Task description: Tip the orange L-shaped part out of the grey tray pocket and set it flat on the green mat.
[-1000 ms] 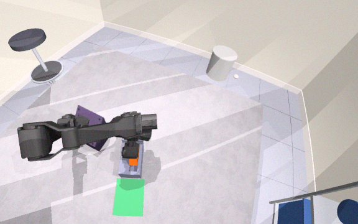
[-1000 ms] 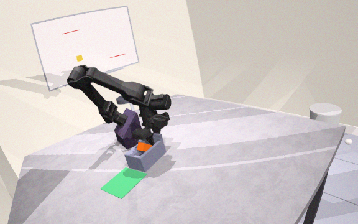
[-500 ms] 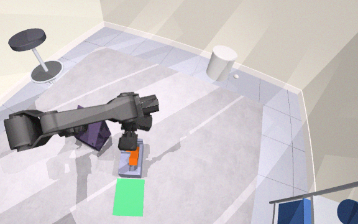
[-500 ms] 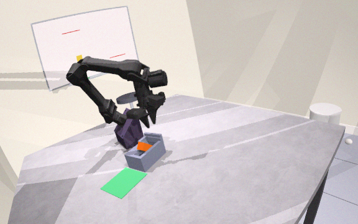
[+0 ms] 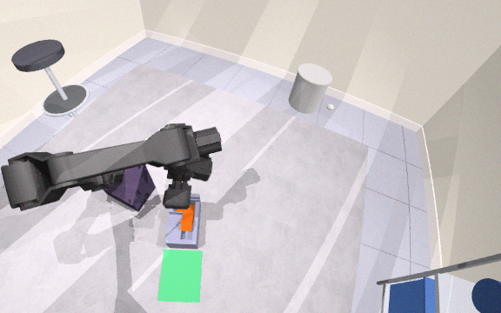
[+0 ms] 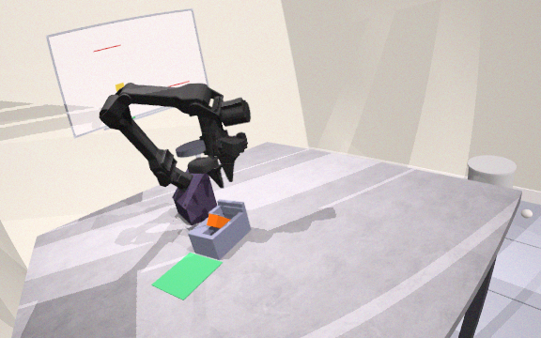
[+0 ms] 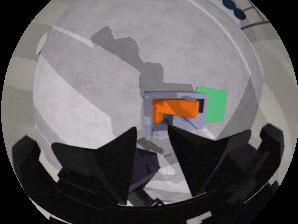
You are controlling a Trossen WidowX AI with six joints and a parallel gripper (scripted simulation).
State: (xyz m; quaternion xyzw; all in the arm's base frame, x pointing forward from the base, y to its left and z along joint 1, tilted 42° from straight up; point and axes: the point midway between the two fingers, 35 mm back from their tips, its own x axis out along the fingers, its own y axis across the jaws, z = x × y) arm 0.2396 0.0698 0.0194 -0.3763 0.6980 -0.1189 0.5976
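My gripper tip is now 10 mm short of the orange L-shaped part, 40 mm to the left of it and 100 mm above it. Round my gripper tip: green mat (80 mm ahead, 210 mm to the right, 160 mm below).
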